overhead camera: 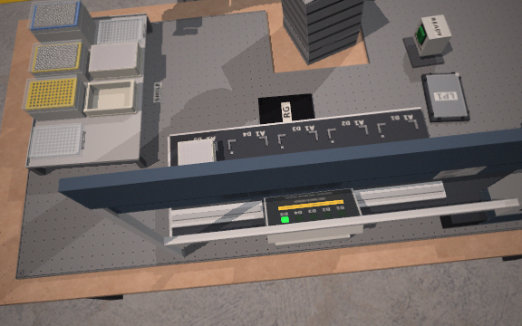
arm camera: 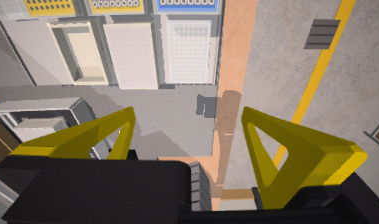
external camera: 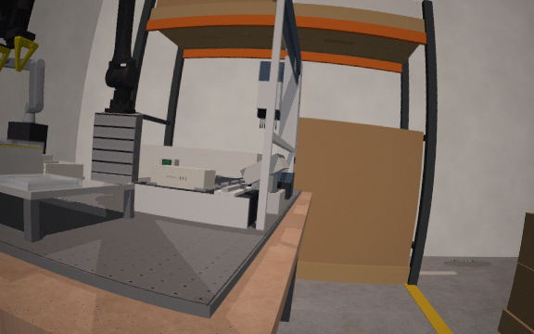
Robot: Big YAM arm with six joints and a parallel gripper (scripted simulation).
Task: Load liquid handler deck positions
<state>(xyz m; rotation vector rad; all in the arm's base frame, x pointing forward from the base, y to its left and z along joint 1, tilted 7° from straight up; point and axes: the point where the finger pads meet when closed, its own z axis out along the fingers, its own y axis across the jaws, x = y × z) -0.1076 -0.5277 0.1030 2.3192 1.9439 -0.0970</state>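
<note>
Right now the sample plate C15 is 10 mm to the left of my hand and 230 mm below it. The rest, counted from my hand: reservoir (210 mm ahead, 40 mm to the right, 230 mm below); then shelf (150 mm ahead, 90 mm to the right, 240 mm below); then shelf label (180 mm ahead, 70 mm to the left, 300 mm below).
</note>
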